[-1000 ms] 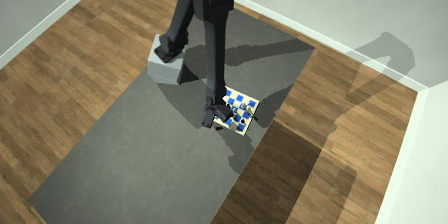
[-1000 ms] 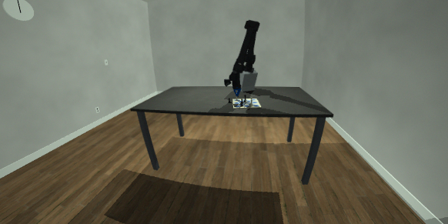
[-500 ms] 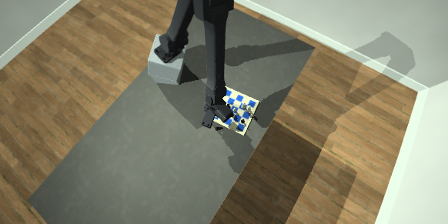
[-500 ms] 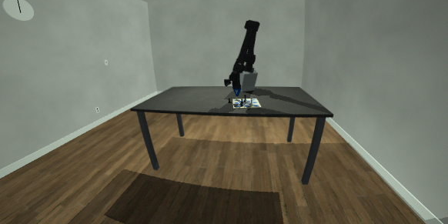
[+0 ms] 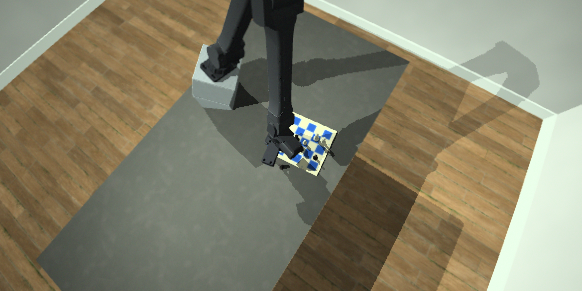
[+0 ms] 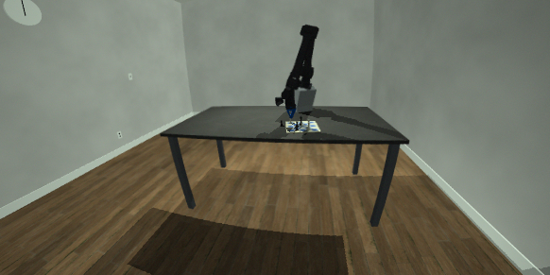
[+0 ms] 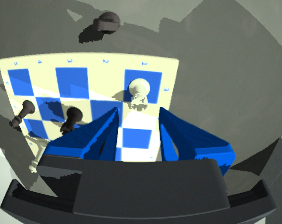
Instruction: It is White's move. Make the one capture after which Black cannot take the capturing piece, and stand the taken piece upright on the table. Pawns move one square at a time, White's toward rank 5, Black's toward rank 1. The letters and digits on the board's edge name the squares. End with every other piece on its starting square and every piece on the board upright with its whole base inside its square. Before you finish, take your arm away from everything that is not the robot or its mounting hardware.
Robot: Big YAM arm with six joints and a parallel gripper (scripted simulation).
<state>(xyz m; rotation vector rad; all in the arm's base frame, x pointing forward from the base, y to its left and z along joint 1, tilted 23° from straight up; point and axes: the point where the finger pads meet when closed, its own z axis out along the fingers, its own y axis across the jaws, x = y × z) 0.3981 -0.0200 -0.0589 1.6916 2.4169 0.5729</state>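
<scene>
Right now the white piece is 30 mm below my hand. Also, from my hand: black piece (60 mm to the right, 50 mm ahead, 40 mm below); then cream chessboard (90 mm to the left, 50 mm below, 50 mm ahead).
</scene>
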